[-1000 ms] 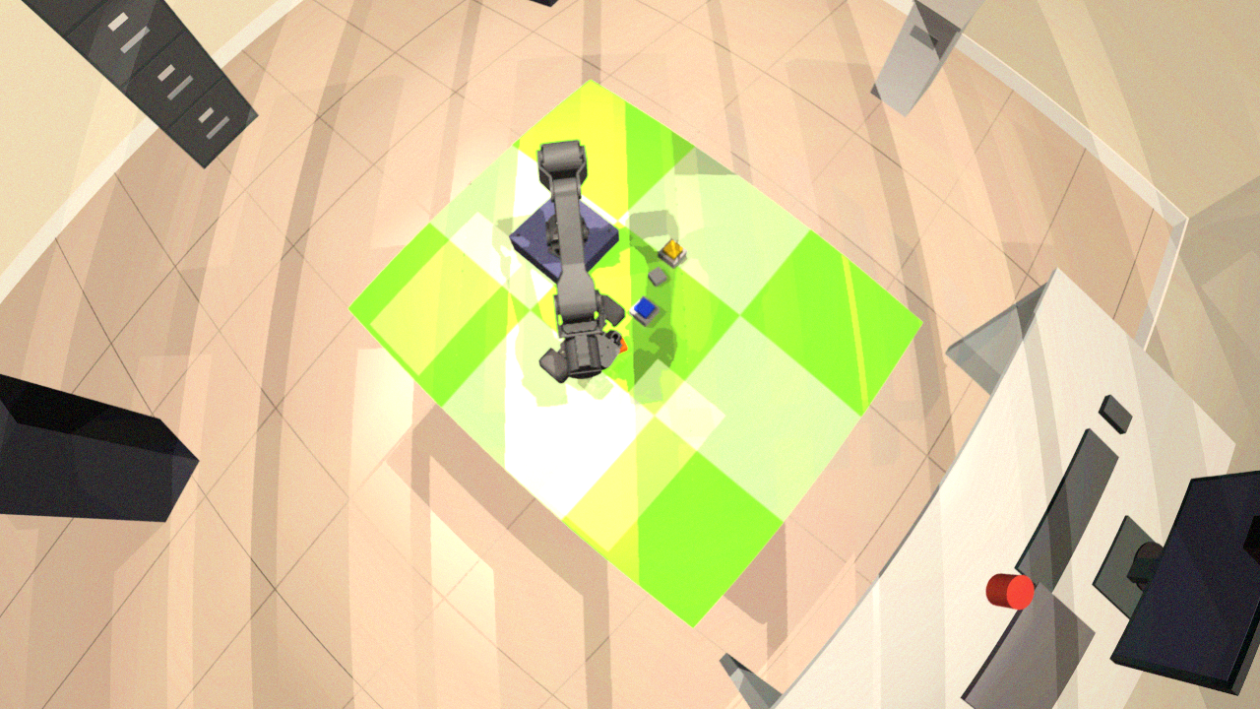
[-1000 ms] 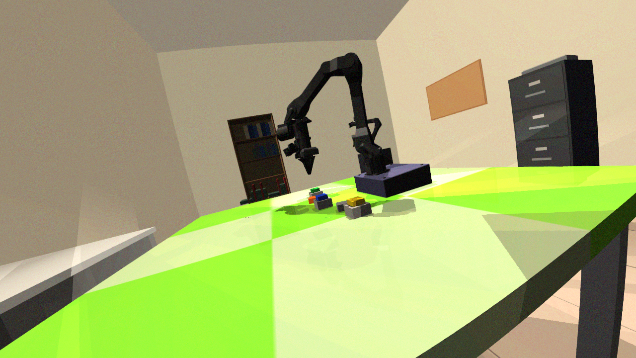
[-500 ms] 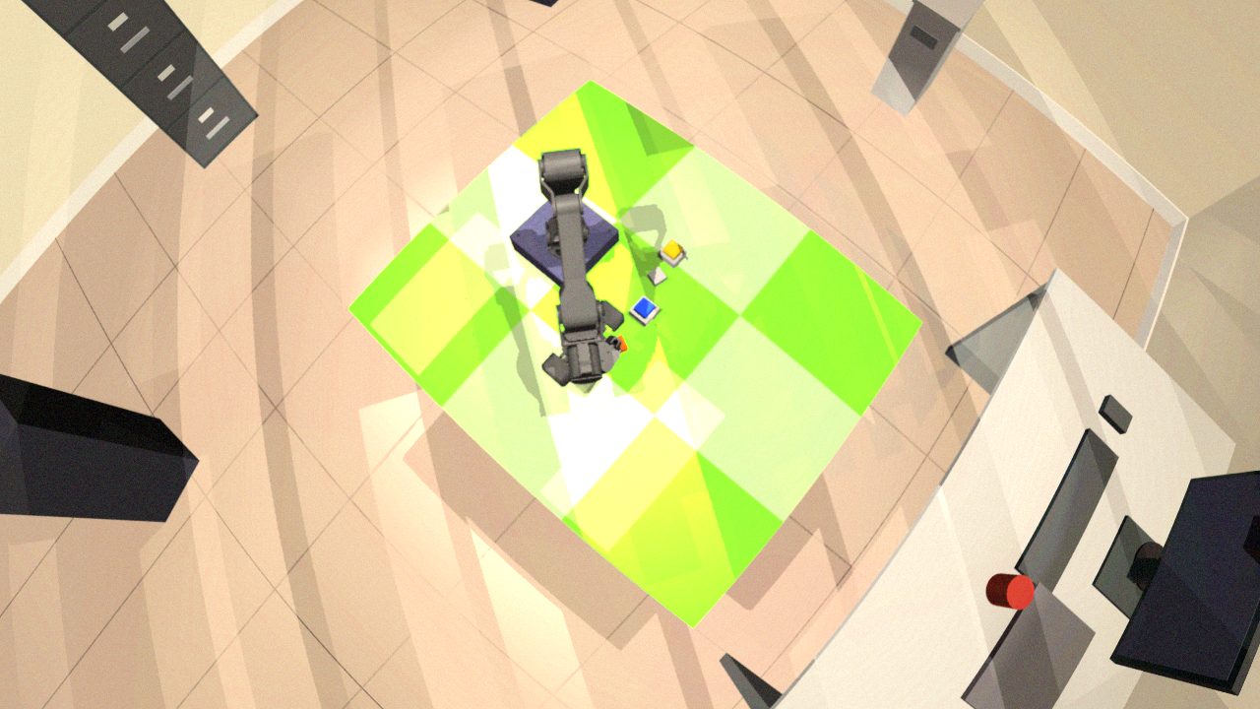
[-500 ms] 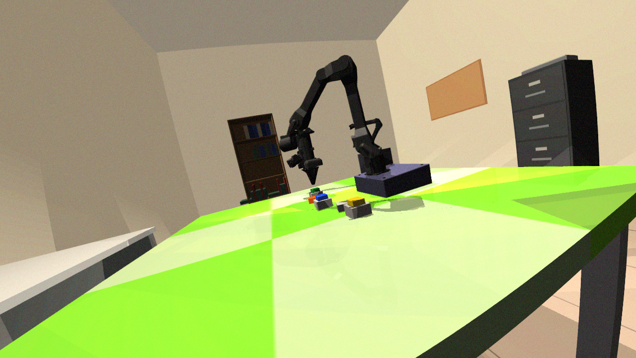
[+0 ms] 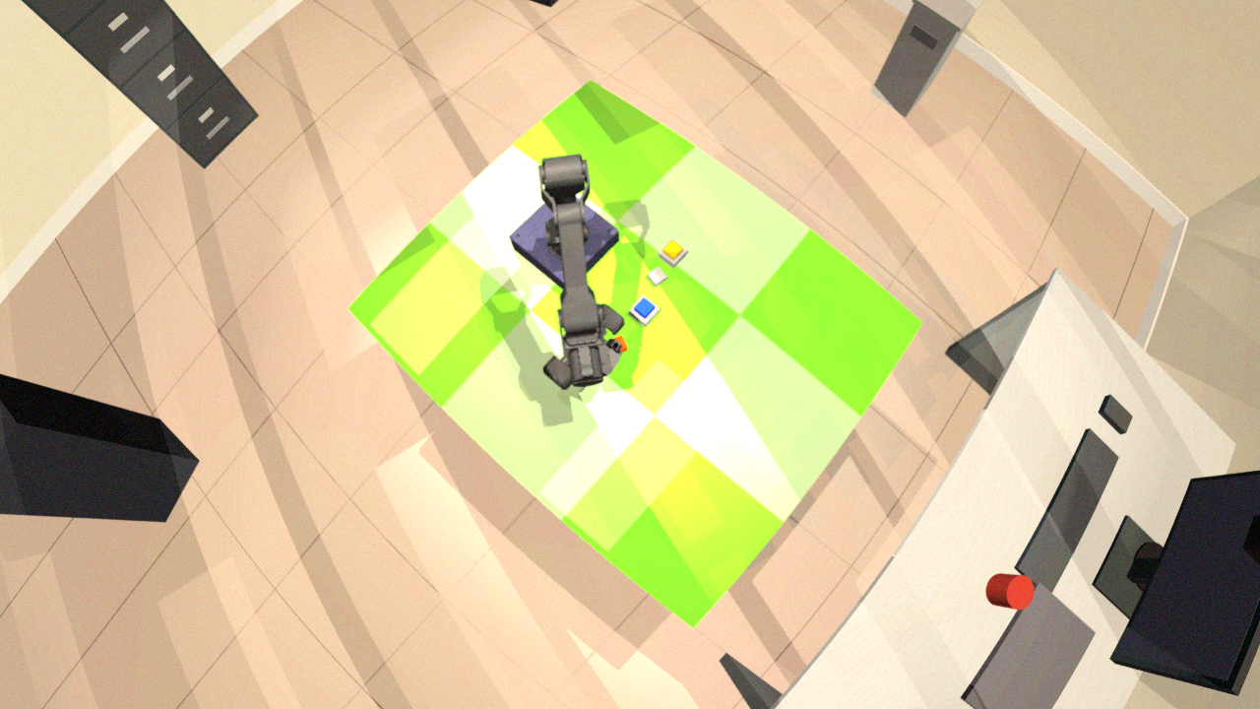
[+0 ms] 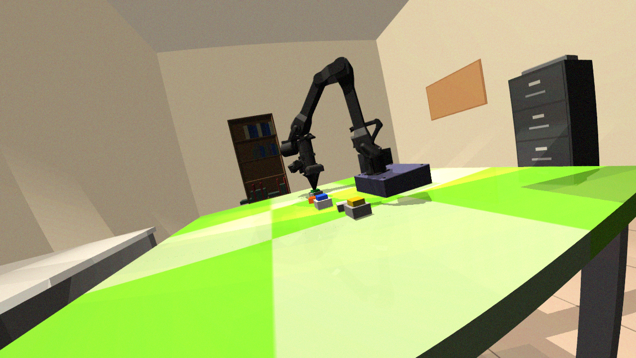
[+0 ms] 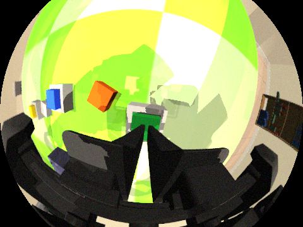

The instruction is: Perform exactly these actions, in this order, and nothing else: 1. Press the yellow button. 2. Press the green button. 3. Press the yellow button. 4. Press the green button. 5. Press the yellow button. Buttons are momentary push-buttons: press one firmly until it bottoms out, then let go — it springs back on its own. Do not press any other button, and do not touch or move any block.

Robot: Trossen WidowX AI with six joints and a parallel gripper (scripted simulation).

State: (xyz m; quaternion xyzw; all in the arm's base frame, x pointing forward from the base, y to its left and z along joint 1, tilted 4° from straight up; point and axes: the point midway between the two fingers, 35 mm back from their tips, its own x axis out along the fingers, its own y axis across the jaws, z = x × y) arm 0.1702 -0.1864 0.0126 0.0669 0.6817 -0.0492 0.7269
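My gripper tip is 1 cm above the green button. Round my gripper tip: blue button 5 cm ahead, 16 cm to the left; orange block 4 cm ahead, 6 cm to the left, 2 cm below; grey block 3 cm ahead, 25 cm to the left, 2 cm below.
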